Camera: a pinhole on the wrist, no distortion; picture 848 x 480 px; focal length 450.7 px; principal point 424.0 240.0 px. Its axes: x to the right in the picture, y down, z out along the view. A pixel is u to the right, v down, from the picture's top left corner.
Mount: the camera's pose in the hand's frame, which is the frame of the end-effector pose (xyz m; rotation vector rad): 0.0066 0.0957 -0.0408 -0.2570 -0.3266 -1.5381
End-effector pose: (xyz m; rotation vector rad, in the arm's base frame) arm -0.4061 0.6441 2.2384 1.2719 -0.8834 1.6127
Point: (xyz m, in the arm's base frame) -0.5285 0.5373 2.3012
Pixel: 376 428
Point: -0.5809 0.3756 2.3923
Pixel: 336 422
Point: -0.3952 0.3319 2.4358
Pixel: 596 419
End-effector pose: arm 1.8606 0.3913 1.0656 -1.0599 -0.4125 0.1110
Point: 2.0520 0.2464 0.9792
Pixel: behind the camera
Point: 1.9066 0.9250 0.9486
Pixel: 327 408
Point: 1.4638 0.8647 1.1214
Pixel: 559 91
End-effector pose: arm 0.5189 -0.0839 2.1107 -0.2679 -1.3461 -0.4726
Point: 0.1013 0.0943 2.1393
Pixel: 758 180
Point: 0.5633 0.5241 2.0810
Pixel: 75 119
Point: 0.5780 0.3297 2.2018
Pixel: 97 292
